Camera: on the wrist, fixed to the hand. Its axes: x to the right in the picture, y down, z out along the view.
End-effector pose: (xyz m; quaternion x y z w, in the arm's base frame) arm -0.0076 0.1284 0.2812 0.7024 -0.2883 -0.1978 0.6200
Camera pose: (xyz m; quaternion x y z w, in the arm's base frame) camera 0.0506 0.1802 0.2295 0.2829 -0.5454 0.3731 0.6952
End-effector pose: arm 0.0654 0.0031 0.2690 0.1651 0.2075 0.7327 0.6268
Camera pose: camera 0.0842 0.0107 0.1777 -0.0636 -0.0789 -0.9927 0.0654
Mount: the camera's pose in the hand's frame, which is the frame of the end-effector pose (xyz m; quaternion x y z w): 0.0062 -0.0636 -0.0683 -0.0975 0.1803 0.6703 0.7132
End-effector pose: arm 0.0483 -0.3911 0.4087 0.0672 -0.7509 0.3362 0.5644
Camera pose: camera 0.1315 -0.3984 0.4509 -0.5711 -0.5116 0.5570 0.3191
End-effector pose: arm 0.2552 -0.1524 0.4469 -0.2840 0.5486 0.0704 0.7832
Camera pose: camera 0.2285 -0.2420 0.4485 0.0761 0.7160 0.5775 0.3848
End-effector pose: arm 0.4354 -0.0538 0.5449 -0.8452 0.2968 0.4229 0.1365
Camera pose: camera 0.5208 -0.0391 0.5800 0.4934 -0.7616 -0.2697 0.3221
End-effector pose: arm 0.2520 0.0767 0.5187 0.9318 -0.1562 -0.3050 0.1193
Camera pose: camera 0.3120 0.1418 0.5489 0.6033 -0.6848 0.0152 0.4086
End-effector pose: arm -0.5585 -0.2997 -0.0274 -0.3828 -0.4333 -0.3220 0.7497
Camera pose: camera -0.5802 -0.3907 -0.0257 -0.5785 0.1141 0.1616 0.7913
